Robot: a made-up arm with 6 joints. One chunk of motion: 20 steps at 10 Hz.
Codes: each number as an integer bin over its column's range. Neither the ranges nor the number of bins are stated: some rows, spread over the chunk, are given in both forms.
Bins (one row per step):
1: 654 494 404 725 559 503
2: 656 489 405 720 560 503
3: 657 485 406 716 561 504
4: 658 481 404 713 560 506
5: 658 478 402 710 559 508
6: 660 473 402 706 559 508
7: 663 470 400 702 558 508
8: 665 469 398 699 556 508
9: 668 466 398 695 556 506
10: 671 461 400 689 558 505
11: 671 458 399 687 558 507
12: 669 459 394 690 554 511
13: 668 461 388 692 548 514
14: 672 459 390 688 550 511
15: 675 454 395 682 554 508
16: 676 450 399 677 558 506
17: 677 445 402 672 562 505
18: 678 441 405 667 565 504
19: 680 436 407 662 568 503
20: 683 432 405 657 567 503
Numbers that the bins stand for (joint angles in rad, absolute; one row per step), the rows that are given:
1: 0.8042 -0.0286 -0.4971 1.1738 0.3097 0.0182
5: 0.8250 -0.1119 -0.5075 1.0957 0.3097 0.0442
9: 0.8771 -0.1744 -0.5283 1.0176 0.2941 0.0338
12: 0.8823 -0.2108 -0.5491 0.9916 0.2837 0.0599
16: 0.9187 -0.2577 -0.5231 0.9239 0.3045 0.0338
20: 0.9552 -0.3514 -0.4919 0.8198 0.3514 0.0182
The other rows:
2: 0.8146 -0.0547 -0.4919 1.1477 0.3149 0.0182
3: 0.8198 -0.0755 -0.4867 1.1269 0.3201 0.0234
4: 0.8250 -0.0963 -0.4971 1.1113 0.3149 0.0338
6: 0.8354 -0.1379 -0.5075 1.0749 0.3097 0.0442
7: 0.8511 -0.1536 -0.5179 1.0541 0.3045 0.0442
8: 0.8615 -0.1588 -0.5283 1.0384 0.2941 0.0442
10: 0.8927 -0.2004 -0.5179 0.9864 0.3045 0.0286
11: 0.8927 -0.2160 -0.5231 0.9760 0.3045 0.0390
13: 0.8771 -0.2004 -0.5804 1.0020 0.2525 0.0755
14: 0.8979 -0.2108 -0.5700 0.9812 0.2629 0.0599
15: 0.9135 -0.2368 -0.5439 0.9499 0.2837 0.0442
17: 0.9239 -0.2837 -0.5075 0.8979 0.3253 0.0286
18: 0.9291 -0.3045 -0.4919 0.8719 0.3409 0.0234
19: 0.9395 -0.3305 -0.4815 0.8458 0.3566 0.0182

